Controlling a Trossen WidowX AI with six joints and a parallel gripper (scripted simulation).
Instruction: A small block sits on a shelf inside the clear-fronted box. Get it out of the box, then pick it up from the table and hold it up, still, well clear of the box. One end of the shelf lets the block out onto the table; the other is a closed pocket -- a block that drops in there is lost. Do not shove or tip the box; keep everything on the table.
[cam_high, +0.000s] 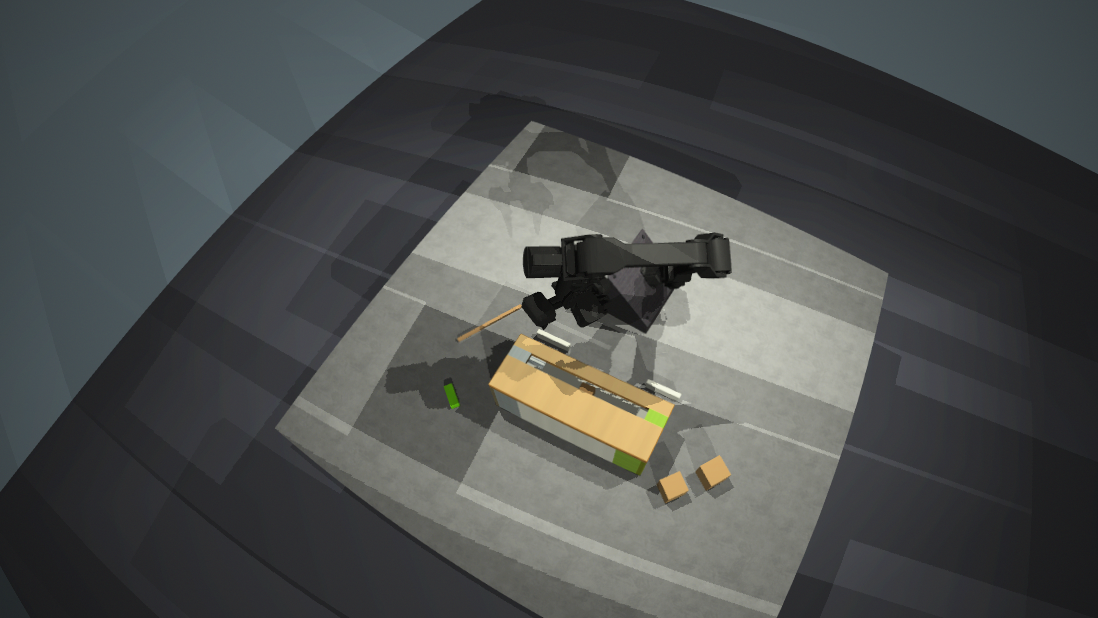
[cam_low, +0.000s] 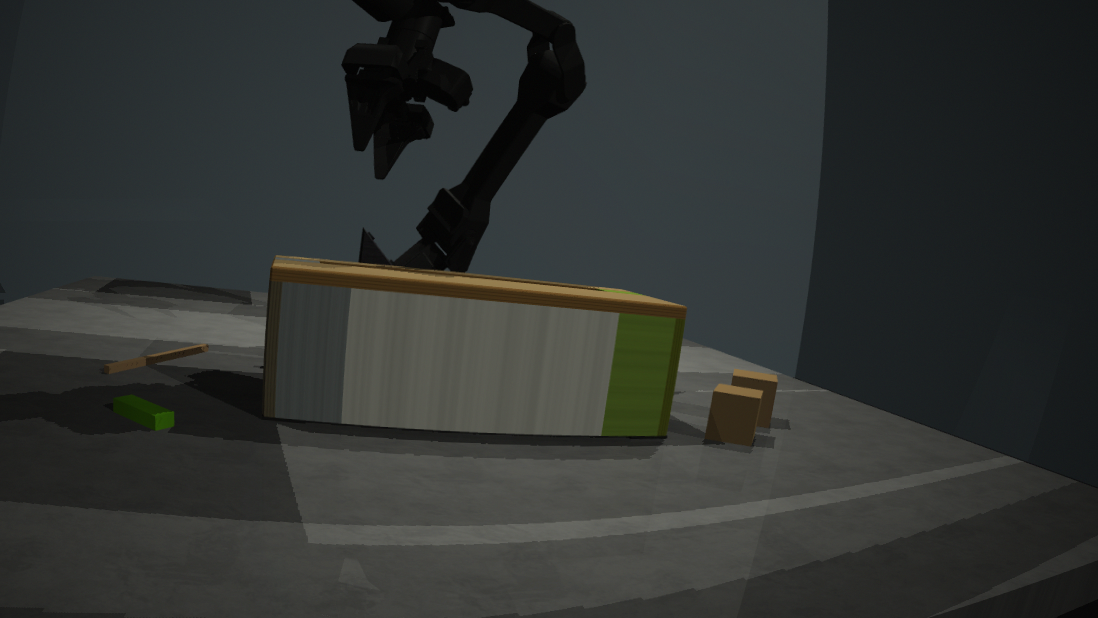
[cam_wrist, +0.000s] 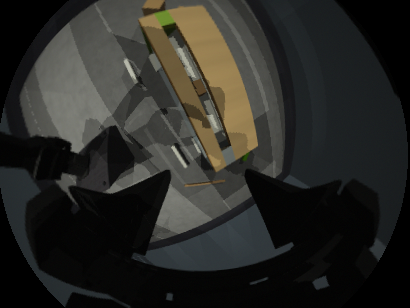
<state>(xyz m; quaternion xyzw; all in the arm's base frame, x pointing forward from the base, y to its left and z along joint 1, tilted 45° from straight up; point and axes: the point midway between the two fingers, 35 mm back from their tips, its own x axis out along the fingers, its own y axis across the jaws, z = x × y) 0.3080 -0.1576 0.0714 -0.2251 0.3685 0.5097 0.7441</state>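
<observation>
Right now the tan block is 50 mm ahead of my gripper tip, 110 mm to the left of it and 140 mm below it. Also, from my gripper tip: thin wooden stick (10 mm ahead, 220 mm to the right, 230 mm below); box (40 mm ahead, 110 mm to the left, 170 mm below).
</observation>
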